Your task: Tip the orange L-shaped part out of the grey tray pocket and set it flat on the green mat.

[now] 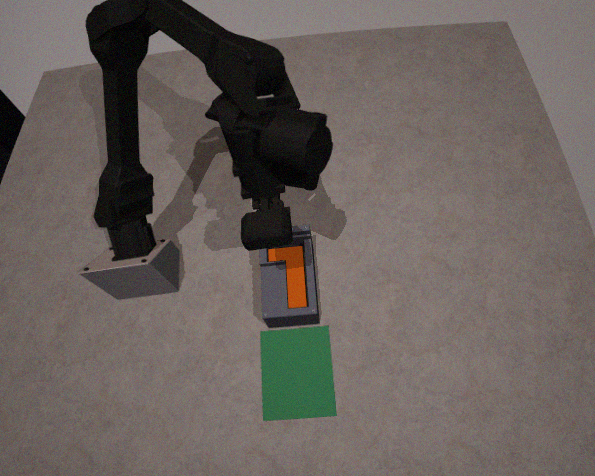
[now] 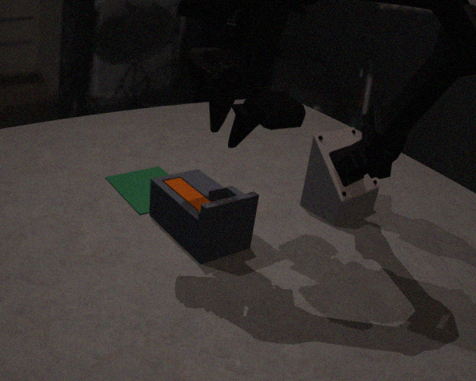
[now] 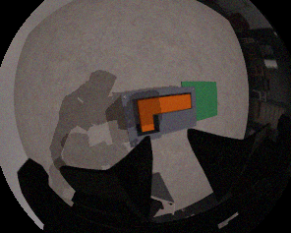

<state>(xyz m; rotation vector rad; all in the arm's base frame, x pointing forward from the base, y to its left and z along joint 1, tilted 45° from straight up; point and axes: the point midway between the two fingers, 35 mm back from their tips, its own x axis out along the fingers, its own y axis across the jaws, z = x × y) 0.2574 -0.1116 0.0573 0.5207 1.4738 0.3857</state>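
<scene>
My gripper tip is now 110 mm above the orange L-shaped part and 30 mm to the left of it. From my gripper tip the other things lie so: green mat (190 mm to the right, 180 mm below, 20 mm behind).
</scene>
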